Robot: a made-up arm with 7 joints. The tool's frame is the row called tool. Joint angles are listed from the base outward.
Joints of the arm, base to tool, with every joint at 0 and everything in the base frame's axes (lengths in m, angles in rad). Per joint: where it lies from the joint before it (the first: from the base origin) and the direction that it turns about. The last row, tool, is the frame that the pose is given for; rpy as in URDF.
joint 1: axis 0 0 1 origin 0 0 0.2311
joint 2: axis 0 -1 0 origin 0 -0.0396 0.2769
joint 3: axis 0 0 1 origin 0 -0.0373 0.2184
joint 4: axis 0 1 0 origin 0.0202 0.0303 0.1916
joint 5: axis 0 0 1 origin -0.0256 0.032 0.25
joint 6: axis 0 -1 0 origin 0 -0.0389 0.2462
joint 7: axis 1 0 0 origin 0.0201 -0.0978 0.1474
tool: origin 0 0 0 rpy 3.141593 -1.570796 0
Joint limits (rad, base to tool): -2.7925..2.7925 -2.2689..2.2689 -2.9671..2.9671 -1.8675..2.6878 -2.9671..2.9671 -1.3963..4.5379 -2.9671..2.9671
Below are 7 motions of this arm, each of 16 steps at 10 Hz.
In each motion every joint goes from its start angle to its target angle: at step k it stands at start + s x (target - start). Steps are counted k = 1, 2, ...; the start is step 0. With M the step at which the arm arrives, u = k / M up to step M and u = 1 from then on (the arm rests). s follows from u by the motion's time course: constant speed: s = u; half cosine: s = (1 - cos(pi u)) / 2; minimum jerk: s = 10 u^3 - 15 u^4 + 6 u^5.
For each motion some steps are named. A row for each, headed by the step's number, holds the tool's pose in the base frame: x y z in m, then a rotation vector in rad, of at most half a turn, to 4 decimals.
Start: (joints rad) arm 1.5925 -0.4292 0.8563 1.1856 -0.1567 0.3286 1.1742
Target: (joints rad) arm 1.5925 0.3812 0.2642 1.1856 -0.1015 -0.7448 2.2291
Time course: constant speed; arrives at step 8
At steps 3, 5, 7, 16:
3: -0.2355 0.6108 1.0993 -2.7847 -0.8937 0.0142
5: -0.1483 0.5265 1.1732 -2.9639 -0.2951 -0.1431
7: -0.0527 0.4126 1.2323 -2.9977 0.3630 -0.2189
16: -0.0038 0.3452 1.2528 -2.9652 0.6934 -0.2254

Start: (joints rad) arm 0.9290 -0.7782 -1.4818 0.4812 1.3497 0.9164 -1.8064
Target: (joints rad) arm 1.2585 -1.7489 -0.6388 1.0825 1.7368 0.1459 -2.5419
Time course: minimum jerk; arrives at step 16
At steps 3, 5, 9, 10, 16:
3: 0.7655 0.2485 1.1243 0.9505 1.6708 1.5216
5: 0.8405 0.3355 0.9617 1.0054 2.0043 1.4114
9: 0.8250 0.4950 0.3146 -0.9290 -2.6658 -0.7500
10: 0.7610 0.4849 0.1589 -0.8380 -2.5506 -0.5353
16: 0.5288 0.3611 -0.1566 -0.7014 -2.1732 -0.1368

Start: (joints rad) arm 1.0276 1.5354 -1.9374 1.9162 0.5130 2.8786 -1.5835
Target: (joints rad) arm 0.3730 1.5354 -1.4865 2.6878 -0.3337 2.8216 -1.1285
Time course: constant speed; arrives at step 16
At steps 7, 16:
7: 0.0940 -0.4565 0.3782 1.4389 -1.4141 1.2138
16: 0.0048 -0.4037 0.4929 0.9669 -1.0047 1.8552

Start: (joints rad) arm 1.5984 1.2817 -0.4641 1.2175 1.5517 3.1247 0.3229
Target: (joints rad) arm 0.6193 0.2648 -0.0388 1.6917 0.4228 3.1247 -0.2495
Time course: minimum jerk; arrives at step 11
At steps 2, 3, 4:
2: 0.2111 -0.2820 0.9874 0.4659 1.9132 -0.0104
3: 0.1905 -0.2469 1.0039 0.4447 1.8519 -0.2810
4: 0.1722 -0.1923 1.0200 0.4093 1.7432 -0.6878

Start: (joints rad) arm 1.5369 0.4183 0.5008 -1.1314 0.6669 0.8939 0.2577
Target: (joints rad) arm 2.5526 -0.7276 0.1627 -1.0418 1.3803 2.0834 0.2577
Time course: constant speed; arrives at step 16
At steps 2, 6, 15, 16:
2: 0.4623 -0.5316 1.0225 1.0497 0.1696 -0.1972
6: 0.4769 -0.2321 1.1743 0.8926 0.3579 0.2140
15: 0.0031 0.3045 1.2512 0.1801 0.7494 1.0940
16: -0.0777 0.3246 1.2325 0.0655 0.7800 1.1737

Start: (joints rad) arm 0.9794 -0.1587 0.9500 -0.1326 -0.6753 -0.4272 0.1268
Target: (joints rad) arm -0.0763 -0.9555 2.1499 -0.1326 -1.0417 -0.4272 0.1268
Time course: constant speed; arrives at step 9
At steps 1, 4, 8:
1: 0.3495 0.0638 1.4896 -1.9878 -1.0607 -0.8585
4: 0.6003 0.0843 1.3567 -2.1728 -0.8658 -0.5588
8: 0.8698 -0.1512 1.0578 -2.1497 -0.4121 -0.2136

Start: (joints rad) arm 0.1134 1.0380 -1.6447 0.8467 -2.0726 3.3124 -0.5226
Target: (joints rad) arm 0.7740 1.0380 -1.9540 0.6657 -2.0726 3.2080 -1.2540
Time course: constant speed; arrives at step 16
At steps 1, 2, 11, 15, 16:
1: -0.5456 -0.3549 0.9825 0.3829 0.9921 0.3612
2: -0.5332 -0.3762 0.9811 0.3633 1.0009 0.3415
11: -0.3834 -0.5425 0.9716 0.1697 1.0912 0.1584
15: -0.2978 -0.5978 0.9691 0.0665 1.1338 0.0738
16: -0.2750 -0.6094 0.9687 0.0385 1.1441 0.0524

